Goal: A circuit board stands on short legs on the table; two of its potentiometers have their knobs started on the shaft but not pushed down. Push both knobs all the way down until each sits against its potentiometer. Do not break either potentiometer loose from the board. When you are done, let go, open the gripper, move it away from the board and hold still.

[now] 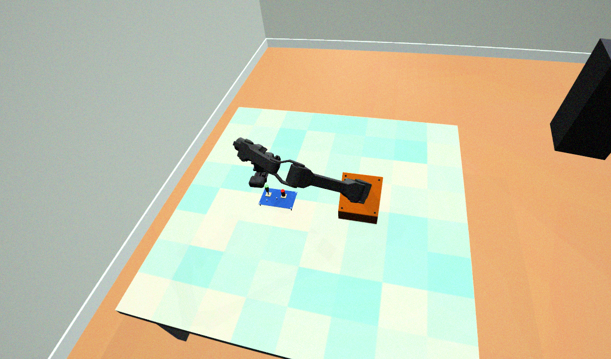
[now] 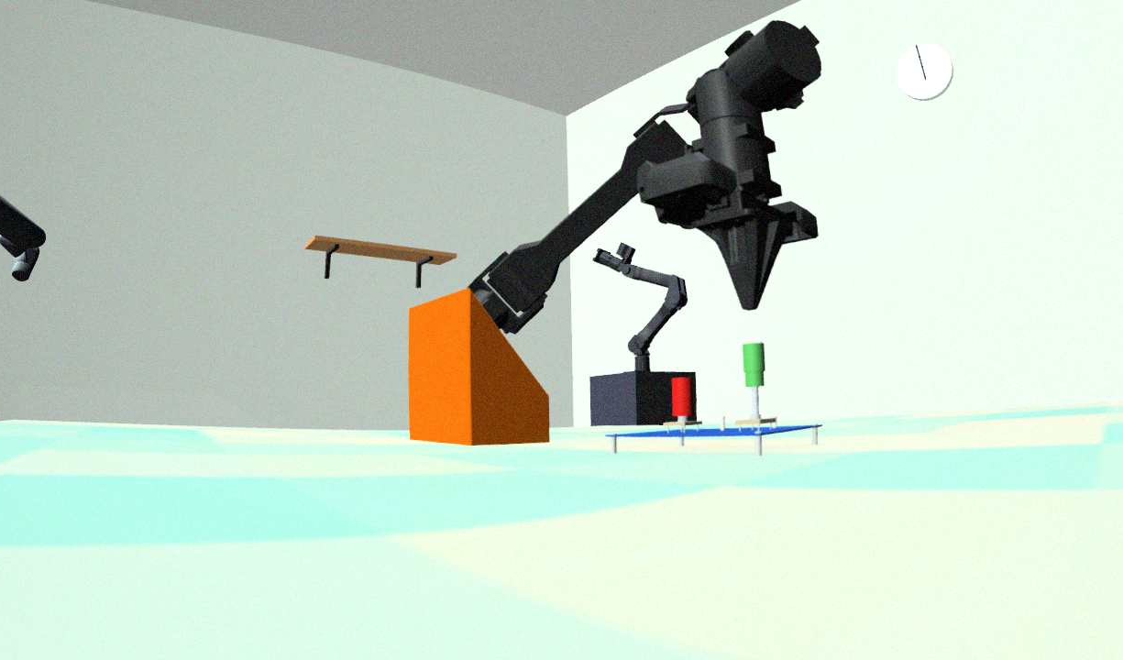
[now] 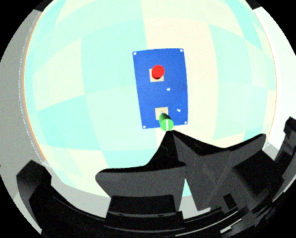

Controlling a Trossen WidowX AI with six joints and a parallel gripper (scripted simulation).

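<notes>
The green knob lies 40 mm below my gripper tip. Also, from my gripper tip: red knob (70 mm below, 70 mm behind, 10 mm to the right).
</notes>
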